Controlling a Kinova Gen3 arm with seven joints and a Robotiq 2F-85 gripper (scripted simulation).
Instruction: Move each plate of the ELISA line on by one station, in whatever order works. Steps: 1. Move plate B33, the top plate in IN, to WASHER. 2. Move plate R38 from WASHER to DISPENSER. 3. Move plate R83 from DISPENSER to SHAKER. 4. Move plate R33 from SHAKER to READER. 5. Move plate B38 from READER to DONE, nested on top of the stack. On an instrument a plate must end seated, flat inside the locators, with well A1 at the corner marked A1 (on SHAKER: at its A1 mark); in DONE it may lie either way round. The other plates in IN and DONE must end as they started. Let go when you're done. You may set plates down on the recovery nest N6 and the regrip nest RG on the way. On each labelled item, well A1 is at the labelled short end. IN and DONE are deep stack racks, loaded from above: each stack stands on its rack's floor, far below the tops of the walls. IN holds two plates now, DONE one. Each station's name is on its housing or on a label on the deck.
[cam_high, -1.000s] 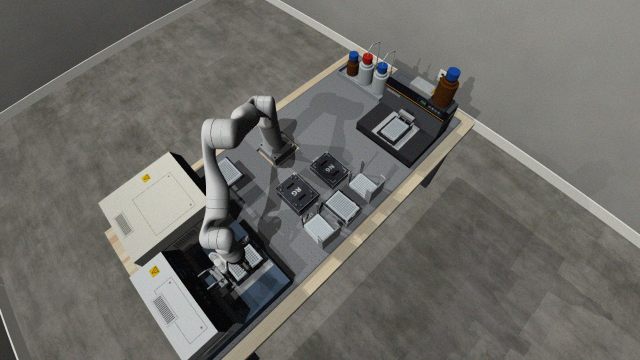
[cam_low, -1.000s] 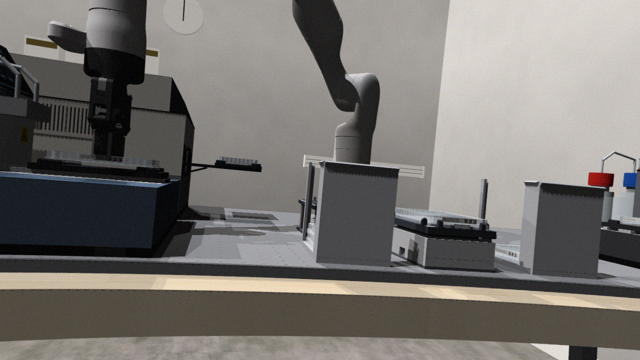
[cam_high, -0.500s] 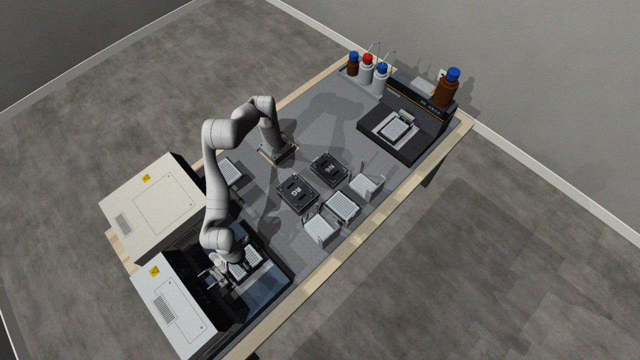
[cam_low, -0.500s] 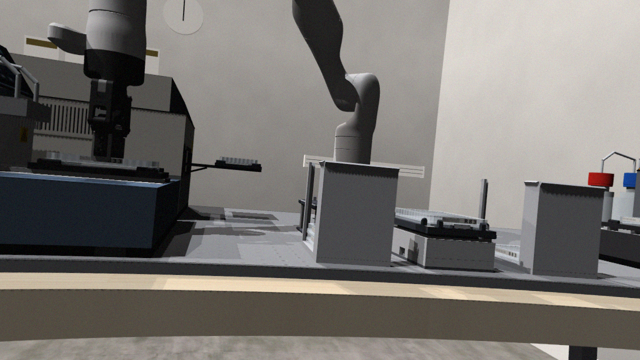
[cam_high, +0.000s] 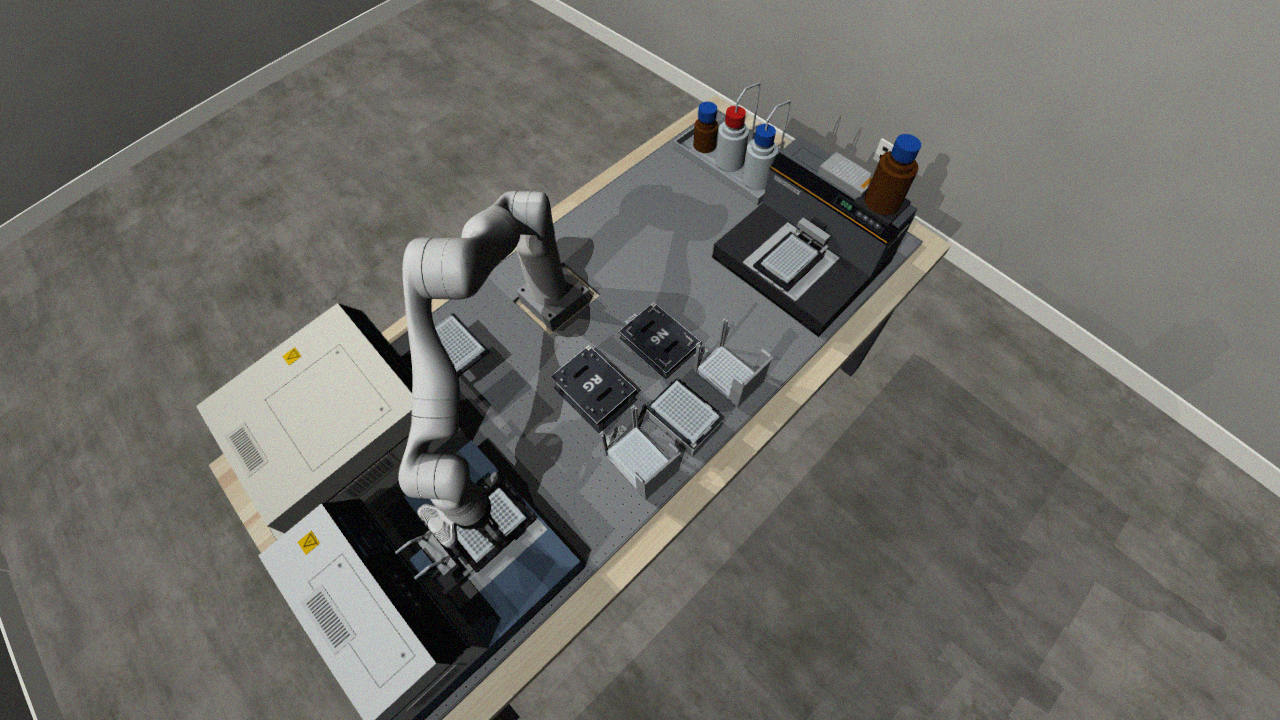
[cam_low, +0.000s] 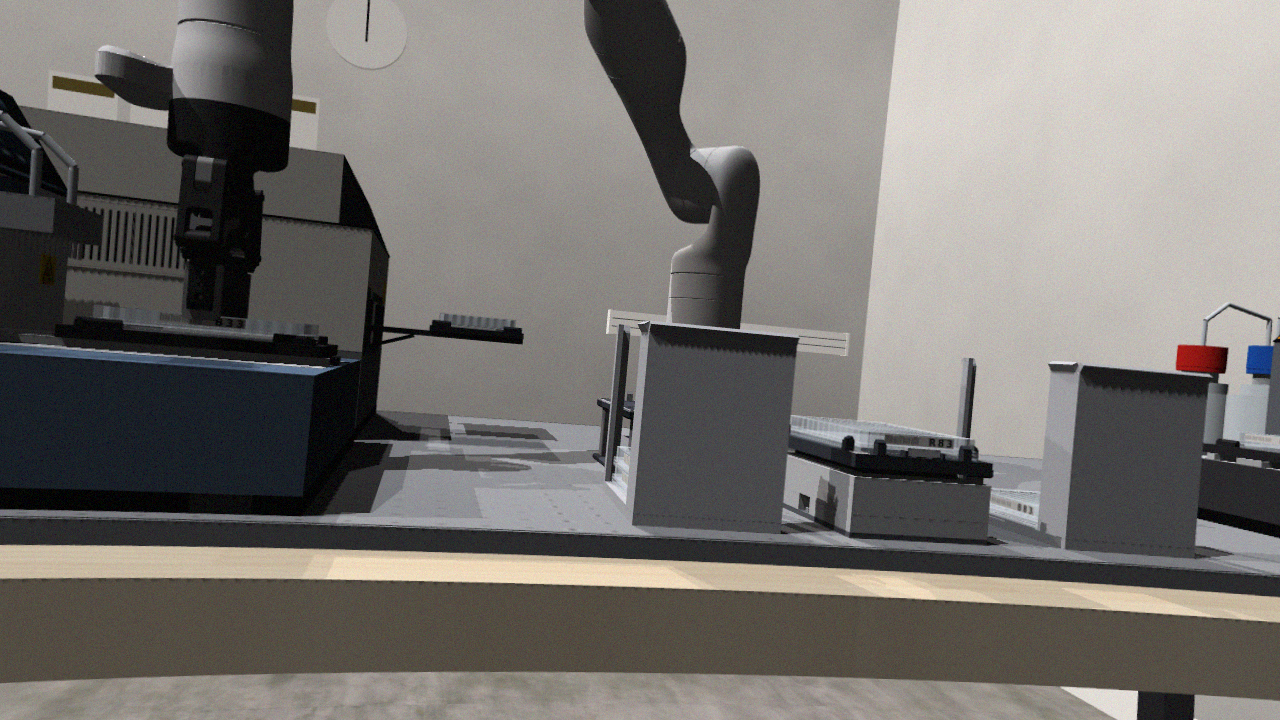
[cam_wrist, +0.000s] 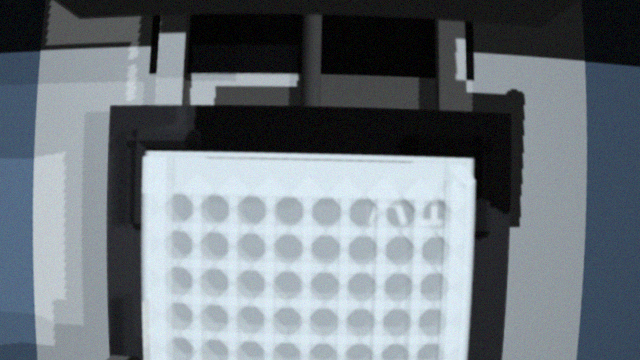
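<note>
Right now my hand is 1 cm above the plate B33. Round my hand: washer manifold: 10 cm to the right, 5 cm above; then RG nest: 37 cm to the left, 9 cm behind, 5 cm below; then plate B38: 33 cm to the left, 11 cm ahead, 8 cm below.
</note>
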